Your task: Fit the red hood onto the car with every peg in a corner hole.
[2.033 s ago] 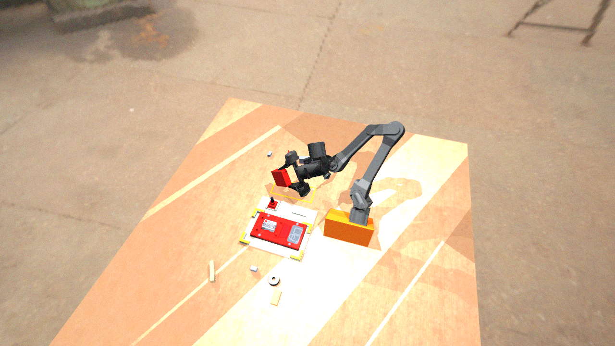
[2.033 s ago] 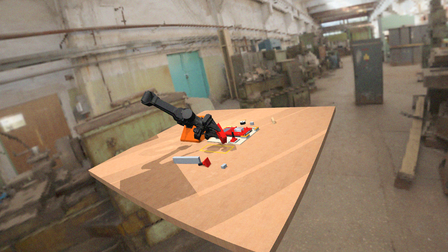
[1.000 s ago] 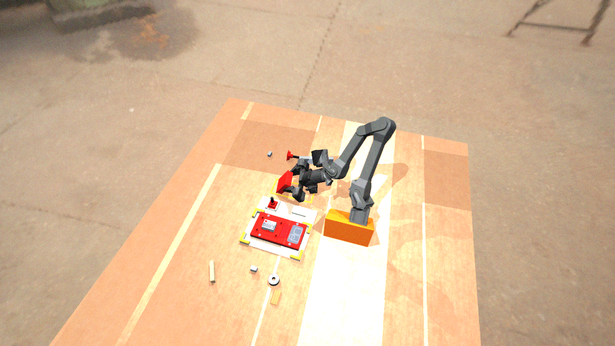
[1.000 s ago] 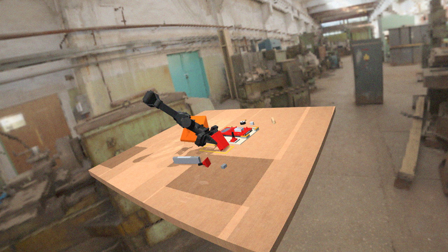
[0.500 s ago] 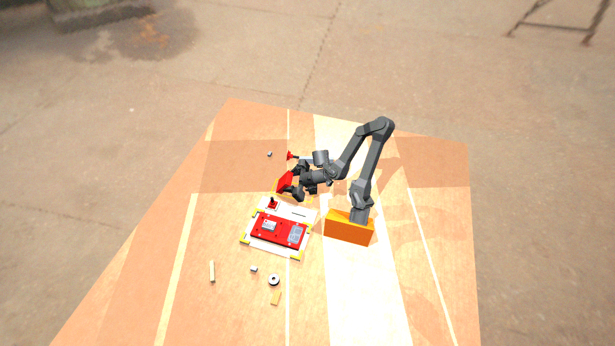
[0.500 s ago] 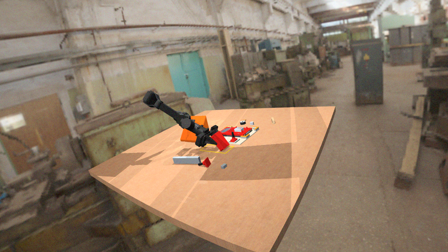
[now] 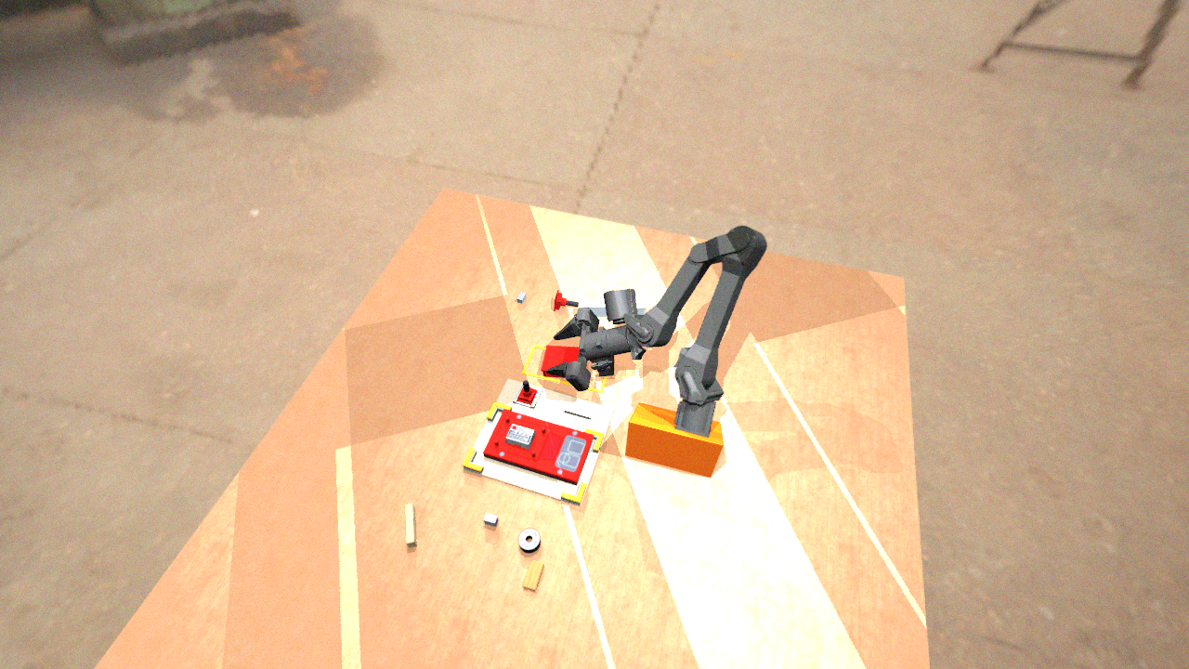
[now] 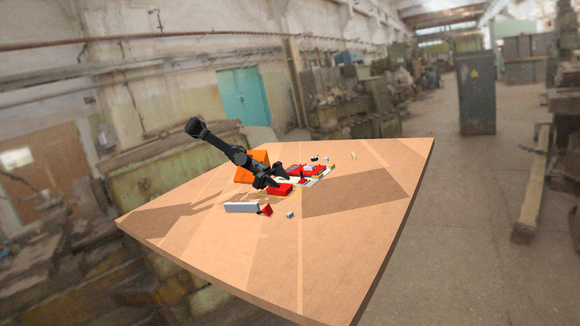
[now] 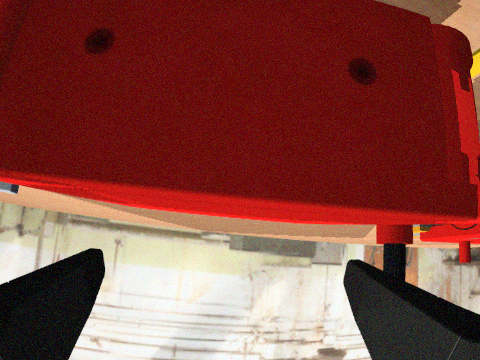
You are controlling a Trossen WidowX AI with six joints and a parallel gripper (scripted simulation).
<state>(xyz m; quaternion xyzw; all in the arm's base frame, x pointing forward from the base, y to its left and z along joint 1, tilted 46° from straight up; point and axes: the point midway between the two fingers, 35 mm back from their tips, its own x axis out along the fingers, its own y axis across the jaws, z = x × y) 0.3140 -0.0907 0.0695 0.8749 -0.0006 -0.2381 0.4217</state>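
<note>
Right now my gripper tip is 30 mm past the red hood, 10 mm to the left of it and 20 mm above it. From my gripper tip the other things lie so: grey engine block: 10 mm behind, 210 mm to the left, 20 mm below; grey bar: 80 mm behind, 190 mm to the right, 30 mm below.
</note>
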